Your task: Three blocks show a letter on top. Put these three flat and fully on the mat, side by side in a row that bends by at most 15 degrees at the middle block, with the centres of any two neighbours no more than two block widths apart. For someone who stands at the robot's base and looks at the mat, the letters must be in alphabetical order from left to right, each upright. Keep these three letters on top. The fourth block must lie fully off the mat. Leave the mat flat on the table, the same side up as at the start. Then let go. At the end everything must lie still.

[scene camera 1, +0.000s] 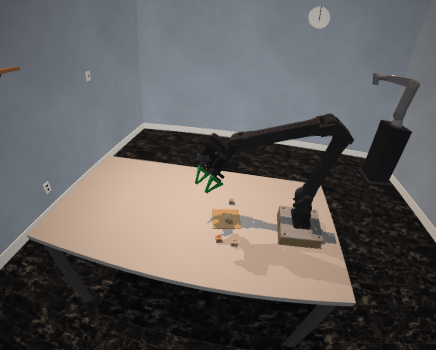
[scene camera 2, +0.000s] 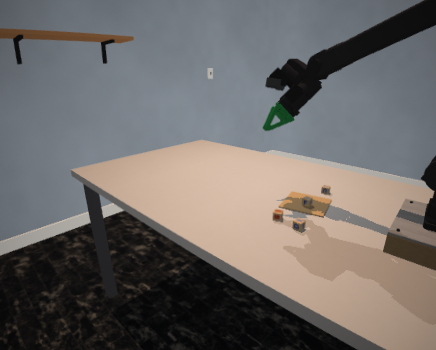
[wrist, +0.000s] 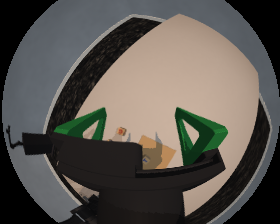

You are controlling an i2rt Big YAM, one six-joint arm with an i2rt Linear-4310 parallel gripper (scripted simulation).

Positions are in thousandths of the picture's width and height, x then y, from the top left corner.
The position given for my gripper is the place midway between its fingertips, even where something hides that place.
I see my gripper (scene camera 2: 609, 370) and a mat (scene camera 2: 673, 576).
The mat also shows in the wrist view (wrist: 577, 694). My gripper also shows in the wrist view (wrist: 502, 498).
